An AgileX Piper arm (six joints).
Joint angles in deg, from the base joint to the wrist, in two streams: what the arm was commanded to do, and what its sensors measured. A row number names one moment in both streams.
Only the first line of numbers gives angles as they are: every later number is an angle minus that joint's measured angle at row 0.
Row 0, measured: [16.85 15.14 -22.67 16.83 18.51 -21.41]
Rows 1 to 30, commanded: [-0.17 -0.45 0.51 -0.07 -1.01 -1.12]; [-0.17 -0.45 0.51 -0.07 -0.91 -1.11]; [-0.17 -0.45 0.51 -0.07 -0.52 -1.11]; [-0.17 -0.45 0.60 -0.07 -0.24 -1.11]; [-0.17 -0.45 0.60 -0.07 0.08 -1.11]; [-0.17 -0.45 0.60 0.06 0.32 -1.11]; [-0.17 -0.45 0.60 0.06 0.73 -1.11]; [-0.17 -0.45 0.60 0.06 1.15 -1.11]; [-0.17 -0.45 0.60 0.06 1.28 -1.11]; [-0.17 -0.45 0.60 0.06 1.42 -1.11]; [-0.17 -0.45 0.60 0.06 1.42 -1.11]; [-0.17 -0.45 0.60 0.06 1.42 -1.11]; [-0.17 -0.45 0.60 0.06 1.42 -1.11]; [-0.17 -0.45 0.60 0.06 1.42 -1.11]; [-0.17 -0.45 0.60 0.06 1.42 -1.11]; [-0.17 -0.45 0.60 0.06 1.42 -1.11]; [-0.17 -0.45 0.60 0.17 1.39 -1.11]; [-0.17 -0.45 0.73 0.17 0.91 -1.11]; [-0.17 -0.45 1.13 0.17 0.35 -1.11]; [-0.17 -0.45 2.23 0.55 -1.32 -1.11]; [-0.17 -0.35 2.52 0.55 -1.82 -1.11]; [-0.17 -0.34 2.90 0.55 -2.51 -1.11]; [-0.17 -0.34 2.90 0.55 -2.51 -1.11]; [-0.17 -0.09 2.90 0.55 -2.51 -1.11]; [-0.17 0.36 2.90 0.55 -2.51 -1.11]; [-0.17 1.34 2.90 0.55 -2.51 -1.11]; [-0.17 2.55 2.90 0.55 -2.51 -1.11]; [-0.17 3.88 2.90 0.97 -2.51 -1.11]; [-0.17 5.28 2.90 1.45 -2.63 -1.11]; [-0.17 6.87 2.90 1.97 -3.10 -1.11]
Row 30, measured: [0.00 2.91 2.55 0.68 -1.74 -0.63]
